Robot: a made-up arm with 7 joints. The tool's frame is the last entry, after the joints. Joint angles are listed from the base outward.
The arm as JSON. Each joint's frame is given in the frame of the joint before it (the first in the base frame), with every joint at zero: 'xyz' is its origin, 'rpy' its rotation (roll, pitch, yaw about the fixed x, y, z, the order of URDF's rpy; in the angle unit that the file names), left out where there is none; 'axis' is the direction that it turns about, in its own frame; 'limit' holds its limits. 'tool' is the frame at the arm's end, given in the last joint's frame.
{
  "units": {
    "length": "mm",
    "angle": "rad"
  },
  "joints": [
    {
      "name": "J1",
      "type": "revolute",
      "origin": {
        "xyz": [
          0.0,
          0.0,
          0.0
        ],
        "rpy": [
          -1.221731,
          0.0,
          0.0
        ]
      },
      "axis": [
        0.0,
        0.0,
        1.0
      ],
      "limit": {
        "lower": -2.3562,
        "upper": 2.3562
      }
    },
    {
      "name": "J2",
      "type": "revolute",
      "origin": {
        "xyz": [
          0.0,
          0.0,
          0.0
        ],
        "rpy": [
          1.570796,
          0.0,
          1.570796
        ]
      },
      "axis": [
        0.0,
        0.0,
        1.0
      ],
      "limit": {
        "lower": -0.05,
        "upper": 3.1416
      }
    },
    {
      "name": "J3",
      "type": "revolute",
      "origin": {
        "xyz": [
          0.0,
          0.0,
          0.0
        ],
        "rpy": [
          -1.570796,
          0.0,
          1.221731
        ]
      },
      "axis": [
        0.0,
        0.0,
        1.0
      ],
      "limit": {
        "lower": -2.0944,
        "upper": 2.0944
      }
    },
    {
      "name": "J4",
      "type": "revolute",
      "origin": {
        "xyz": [
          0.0,
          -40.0,
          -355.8
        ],
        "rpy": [
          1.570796,
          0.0,
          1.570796
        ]
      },
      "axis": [
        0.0,
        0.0,
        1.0
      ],
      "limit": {
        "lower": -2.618,
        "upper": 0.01
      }
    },
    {
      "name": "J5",
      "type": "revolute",
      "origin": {
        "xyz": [
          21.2,
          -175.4,
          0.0
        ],
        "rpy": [
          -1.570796,
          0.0,
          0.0
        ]
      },
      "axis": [
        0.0,
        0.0,
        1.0
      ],
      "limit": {
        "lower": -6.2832,
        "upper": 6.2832
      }
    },
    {
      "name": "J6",
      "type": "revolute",
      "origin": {
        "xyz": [
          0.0,
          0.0,
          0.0
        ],
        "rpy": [
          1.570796,
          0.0,
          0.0
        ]
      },
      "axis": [
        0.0,
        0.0,
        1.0
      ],
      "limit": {
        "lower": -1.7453,
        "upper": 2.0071
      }
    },
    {
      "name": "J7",
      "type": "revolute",
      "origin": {
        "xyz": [
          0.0,
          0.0,
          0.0
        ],
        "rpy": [
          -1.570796,
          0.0,
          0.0
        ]
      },
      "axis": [
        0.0,
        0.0,
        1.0
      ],
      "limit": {
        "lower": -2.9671,
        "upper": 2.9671
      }
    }
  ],
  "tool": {
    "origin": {
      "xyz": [
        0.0,
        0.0,
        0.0
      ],
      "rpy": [
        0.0,
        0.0,
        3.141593
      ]
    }
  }
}
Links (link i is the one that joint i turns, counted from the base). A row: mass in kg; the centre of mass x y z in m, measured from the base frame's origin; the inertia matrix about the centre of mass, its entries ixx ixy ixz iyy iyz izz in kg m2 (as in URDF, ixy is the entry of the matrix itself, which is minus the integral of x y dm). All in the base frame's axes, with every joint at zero. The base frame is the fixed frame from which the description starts. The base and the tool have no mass.
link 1: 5.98; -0.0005 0.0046 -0.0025; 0.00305 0 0 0.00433 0.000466 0.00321
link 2: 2.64; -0.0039 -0.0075 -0.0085; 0.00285 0 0 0.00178 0 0.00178
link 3: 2.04; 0.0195 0.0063 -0.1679; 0.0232 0 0.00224 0.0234 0 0.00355
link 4: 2.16; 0.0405 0.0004 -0.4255; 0.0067 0 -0.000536 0.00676 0 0.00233
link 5: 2.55; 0.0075 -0.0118 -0.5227; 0.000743 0 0 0.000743 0 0.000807
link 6: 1.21; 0.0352 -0.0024 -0.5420; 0.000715 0 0 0.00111 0 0.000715
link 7: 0.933; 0.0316 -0.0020 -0.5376; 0.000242 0 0 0.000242 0 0.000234
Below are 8 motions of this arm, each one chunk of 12 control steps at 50 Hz.
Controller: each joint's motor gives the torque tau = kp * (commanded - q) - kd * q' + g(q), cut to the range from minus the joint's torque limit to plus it. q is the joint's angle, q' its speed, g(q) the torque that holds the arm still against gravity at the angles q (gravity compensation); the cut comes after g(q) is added. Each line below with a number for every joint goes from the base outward.
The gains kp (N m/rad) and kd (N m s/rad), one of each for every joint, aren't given. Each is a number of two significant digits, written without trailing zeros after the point. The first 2 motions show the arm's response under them.
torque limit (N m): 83 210 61 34 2.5 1.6 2.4
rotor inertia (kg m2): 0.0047 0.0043 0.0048 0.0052 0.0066 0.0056 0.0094
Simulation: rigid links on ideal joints. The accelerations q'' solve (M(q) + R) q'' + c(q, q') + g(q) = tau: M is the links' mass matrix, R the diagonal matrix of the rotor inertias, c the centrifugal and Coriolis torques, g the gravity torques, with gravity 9.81 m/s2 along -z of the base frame. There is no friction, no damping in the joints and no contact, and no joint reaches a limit. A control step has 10 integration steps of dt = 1/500 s. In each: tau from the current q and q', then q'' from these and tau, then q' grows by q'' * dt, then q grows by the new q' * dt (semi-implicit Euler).
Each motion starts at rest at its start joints. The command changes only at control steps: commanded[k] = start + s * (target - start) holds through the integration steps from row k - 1 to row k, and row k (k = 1, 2, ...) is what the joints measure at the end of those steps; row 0 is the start. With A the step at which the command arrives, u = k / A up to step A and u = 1 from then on. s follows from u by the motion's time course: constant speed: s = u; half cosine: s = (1 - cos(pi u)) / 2; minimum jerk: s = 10 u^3 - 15 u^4 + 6 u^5; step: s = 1 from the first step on.
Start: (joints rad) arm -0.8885 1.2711 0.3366 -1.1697 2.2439 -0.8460 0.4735
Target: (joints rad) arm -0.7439 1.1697 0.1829 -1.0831 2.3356 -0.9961 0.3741
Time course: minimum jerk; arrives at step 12
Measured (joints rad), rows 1 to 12:
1: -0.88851 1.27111 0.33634 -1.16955 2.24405 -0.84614 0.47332
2: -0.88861 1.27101 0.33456 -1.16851 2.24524 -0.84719 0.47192
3: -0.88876 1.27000 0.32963 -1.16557 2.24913 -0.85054 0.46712
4: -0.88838 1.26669 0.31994 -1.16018 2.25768 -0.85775 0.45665
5: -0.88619 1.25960 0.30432 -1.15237 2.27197 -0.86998 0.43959
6: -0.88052 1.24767 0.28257 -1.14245 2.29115 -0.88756 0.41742
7: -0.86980 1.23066 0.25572 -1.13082 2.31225 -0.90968 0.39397
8: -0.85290 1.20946 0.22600 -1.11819 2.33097 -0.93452 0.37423
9: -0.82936 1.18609 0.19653 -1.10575 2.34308 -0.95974 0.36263
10: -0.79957 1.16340 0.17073 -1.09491 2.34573 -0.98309 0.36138
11: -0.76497 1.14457 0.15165 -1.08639 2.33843 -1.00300 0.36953
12: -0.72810 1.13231 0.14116 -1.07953 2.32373 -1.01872 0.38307
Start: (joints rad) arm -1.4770 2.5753 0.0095 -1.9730 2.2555 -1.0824 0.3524
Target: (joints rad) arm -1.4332 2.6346 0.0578 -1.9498 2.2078 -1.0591 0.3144
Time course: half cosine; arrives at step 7
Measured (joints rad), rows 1 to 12:
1: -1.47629 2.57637 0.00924 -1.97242 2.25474 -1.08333 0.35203
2: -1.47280 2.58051 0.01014 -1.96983 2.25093 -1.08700 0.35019
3: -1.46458 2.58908 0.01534 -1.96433 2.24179 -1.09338 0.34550
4: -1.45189 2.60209 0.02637 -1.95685 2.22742 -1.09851 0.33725
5: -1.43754 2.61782 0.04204 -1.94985 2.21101 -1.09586 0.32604
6: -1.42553 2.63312 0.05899 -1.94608 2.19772 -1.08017 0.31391
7: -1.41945 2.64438 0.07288 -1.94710 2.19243 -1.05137 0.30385
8: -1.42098 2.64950 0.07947 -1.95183 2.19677 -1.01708 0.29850
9: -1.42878 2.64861 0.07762 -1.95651 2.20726 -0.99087 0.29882
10: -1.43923 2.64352 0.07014 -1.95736 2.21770 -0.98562 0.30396
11: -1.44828 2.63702 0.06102 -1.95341 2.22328 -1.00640 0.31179
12: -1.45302 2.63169 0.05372 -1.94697 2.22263 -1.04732 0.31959
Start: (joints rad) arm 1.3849 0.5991 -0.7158 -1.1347 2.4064 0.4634 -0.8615
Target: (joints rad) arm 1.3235 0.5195 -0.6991 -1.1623 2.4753 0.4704 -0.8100
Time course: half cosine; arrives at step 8
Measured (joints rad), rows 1 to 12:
1: 1.38524 0.59808 -0.71371 -1.13429 2.40695 0.46311 -0.86104
2: 1.38579 0.59447 -0.70845 -1.13297 2.41112 0.46075 -0.85854
3: 1.38567 0.58725 -0.70220 -1.13133 2.42348 0.45383 -0.85191
4: 1.38412 0.57590 -0.69716 -1.13104 2.44595 0.44199 -0.84007
5: 1.38059 0.56074 -0.69515 -1.13378 2.47545 0.42847 -0.82409
6: 1.37468 0.54308 -0.69726 -1.14015 2.50404 0.41970 -0.80728
7: 1.36629 0.52520 -0.70349 -1.14964 2.52142 0.42281 -0.79417
8: 1.35572 0.50994 -0.71257 -1.16101 2.51886 0.44244 -0.78877
9: 1.34401 0.49920 -0.72020 -1.17222 2.49338 0.47773 -0.79278
10: 1.33205 0.49377 -0.72284 -1.18069 2.45177 0.52042 -0.80421
11: 1.32012 0.49386 -0.72069 -1.18446 2.40956 0.55678 -0.81809
12: 1.30873 0.49857 -0.71468 -1.18313 2.38386 0.57336 -0.82860

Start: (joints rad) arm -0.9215 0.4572 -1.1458 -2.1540 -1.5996 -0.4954 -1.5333
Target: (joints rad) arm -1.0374 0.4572 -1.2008 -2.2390 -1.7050 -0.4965 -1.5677
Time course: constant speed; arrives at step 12
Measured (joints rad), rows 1 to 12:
1: -0.92414 0.45822 -1.15112 -2.15594 -1.60210 -0.49428 -1.53404
2: -0.92843 0.45910 -1.15838 -2.16172 -1.60759 -0.49451 -1.53581
3: -0.93340 0.45895 -1.16415 -2.17089 -1.61535 -0.49732 -1.53859
4: -0.94003 0.45817 -1.16953 -2.18152 -1.62506 -0.50100 -1.54230
5: -0.94877 0.45719 -1.17488 -2.19153 -1.63582 -0.50363 -1.54655
6: -0.95936 0.45635 -1.17958 -2.19968 -1.64651 -0.50413 -1.55074
7: -0.97152 0.45595 -1.18342 -2.20596 -1.65659 -0.50225 -1.55441
8: -0.98493 0.45612 -1.18661 -2.21127 -1.66618 -0.49875 -1.55738
9: -0.99916 0.45671 -1.18939 -2.21669 -1.67590 -0.49506 -1.55980
10: -1.01374 0.45741 -1.19208 -2.22299 -1.68640 -0.49253 -1.56207
11: -1.02825 0.45792 -1.19500 -2.23031 -1.69805 -0.49188 -1.56467
12: -1.04226 0.45805 -1.19838 -2.23828 -1.71061 -0.49292 -1.56787

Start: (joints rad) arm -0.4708 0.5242 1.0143 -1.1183 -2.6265 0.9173 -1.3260
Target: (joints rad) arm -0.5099 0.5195 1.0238 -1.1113 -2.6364 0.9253 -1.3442
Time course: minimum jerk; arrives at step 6
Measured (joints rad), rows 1 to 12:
1: -0.47108 0.52409 1.01494 -1.11813 -2.62674 0.91736 -1.32617
2: -0.47262 0.52359 1.01809 -1.11710 -2.62803 0.91790 -1.32739
3: -0.47574 0.52276 1.02316 -1.11465 -2.63053 0.91990 -1.33105
4: -0.48000 0.52178 1.02763 -1.11146 -2.63319 0.92357 -1.33761
5: -0.48473 0.52073 1.02926 -1.10905 -2.63457 0.92780 -1.34558
6: -0.48963 0.51962 1.02784 -1.10832 -2.63411 0.93068 -1.35192
7: -0.49523 0.51847 1.02572 -1.10869 -2.63282 0.93089 -1.35413
8: -0.50153 0.51761 1.02387 -1.10909 -2.63185 0.92853 -1.35176
9: -0.50811 0.51727 1.02232 -1.10930 -2.63170 0.92456 -1.34640
10: -0.51447 0.51741 1.02109 -1.10977 -2.63242 0.92029 -1.34069
11: -0.52021 0.51789 1.02022 -1.11075 -2.63397 0.91723 -1.33707
12: -0.52502 0.51862 1.01970 -1.11207 -2.63630 0.91659 -1.33679

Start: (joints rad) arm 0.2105 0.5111 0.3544 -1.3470 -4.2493 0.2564 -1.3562
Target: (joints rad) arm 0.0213 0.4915 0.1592 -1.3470 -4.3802 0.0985 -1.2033
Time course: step
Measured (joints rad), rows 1 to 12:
1: 0.21468 0.54861 0.23850 -1.33748 -4.22547 0.17784 -1.30988
2: 0.19111 0.53045 0.20700 -1.32080 -4.24793 0.07198 -1.21789
3: 0.15861 0.50180 0.17840 -1.30767 -4.29436 -0.03024 -1.12610
4: 0.12403 0.47711 0.14098 -1.30702 -4.35411 -0.08387 -1.07693
5: 0.08857 0.45671 0.11353 -1.31833 -4.42257 -0.06091 -1.09029
6: 0.05248 0.44558 0.09823 -1.33421 -4.48731 0.02997 -1.15551
7: 0.01575 0.44506 0.09666 -1.34734 -4.53330 0.15450 -1.23952
8: -0.02039 0.45379 0.10754 -1.35468 -4.54635 0.26617 -1.30340
9: -0.05358 0.46872 0.12692 -1.35780 -4.51931 0.32533 -1.32022
10: -0.08126 0.48627 0.14964 -1.36063 -4.45703 0.31604 -1.28632
11: -0.10170 0.50290 0.17092 -1.36585 -4.37618 0.23795 -1.22100
12: -0.11413 0.51583 0.18745 -1.37250 -4.30040 0.12242 -1.15559

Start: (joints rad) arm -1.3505 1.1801 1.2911 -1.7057 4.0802 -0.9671 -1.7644
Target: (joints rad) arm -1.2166 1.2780 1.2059 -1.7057 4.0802 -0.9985 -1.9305
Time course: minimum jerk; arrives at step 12
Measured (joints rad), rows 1 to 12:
1: -1.35004 1.18027 1.29075 -1.70561 4.08019 -0.96709 -1.76458
2: -1.34687 1.18153 1.28833 -1.70498 4.08016 -0.96720 -1.76607
3: -1.33835 1.18536 1.28178 -1.70330 4.08044 -0.96830 -1.77141
4: -1.32379 1.19300 1.27077 -1.70069 4.08189 -0.97192 -1.78376
5: -1.30466 1.20488 1.25696 -1.69812 4.08527 -0.97914 -1.80531
6: -1.28344 1.22044 1.24286 -1.69691 4.09025 -0.98935 -1.83578
7: -1.26275 1.23831 1.23063 -1.69797 4.09485 -1.00016 -1.87192
8: -1.24509 1.25651 1.22144 -1.70138 4.09609 -1.00830 -1.90816
9: -1.23256 1.27279 1.21549 -1.70644 4.09158 -1.01088 -1.93820
10: -1.22615 1.28505 1.21227 -1.71201 4.08102 -1.00651 -1.95693
11: -1.22510 1.29193 1.21105 -1.71678 4.06684 -0.99594 -1.96209
12: -1.22669 1.29328 1.21090 -1.71939 4.05342 -0.98216 -1.95509

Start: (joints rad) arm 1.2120 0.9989 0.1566 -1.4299 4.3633 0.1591 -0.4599
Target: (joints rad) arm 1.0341 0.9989 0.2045 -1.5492 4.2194 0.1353 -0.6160
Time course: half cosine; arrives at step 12
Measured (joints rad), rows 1 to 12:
1: 1.21195 0.99862 0.15726 -1.43048 4.36298 0.15861 -0.46060
2: 1.21162 0.99783 0.15924 -1.43307 4.36126 0.15652 -0.46415
3: 1.21034 0.99667 0.16236 -1.43898 4.35643 0.15168 -0.47329
4: 1.20688 0.99532 0.16638 -1.44842 4.34674 0.14335 -0.48965
5: 1.19969 0.99391 0.17103 -1.46070 4.33127 0.13181 -0.51275
6: 1.18740 0.99266 0.17607 -1.47483 4.31057 0.11867 -0.53998
7: 1.16917 0.99180 0.18126 -1.48996 4.28660 0.10659 -0.56753
8: 1.14487 0.99156 0.18639 -1.50542 4.26225 0.09864 -0.59163
9: 1.11514 0.99210 0.19126 -1.52056 4.24038 0.09744 -0.60963
10: 1.08141 0.99352 0.19566 -1.53465 4.22312 0.10443 -0.62056
11: 1.04587 0.99582 0.19943 -1.54686 4.21142 0.11942 -0.62484
12: 1.01129 0.99893 0.20246 -1.55635 4.20511 0.14062 -0.62365

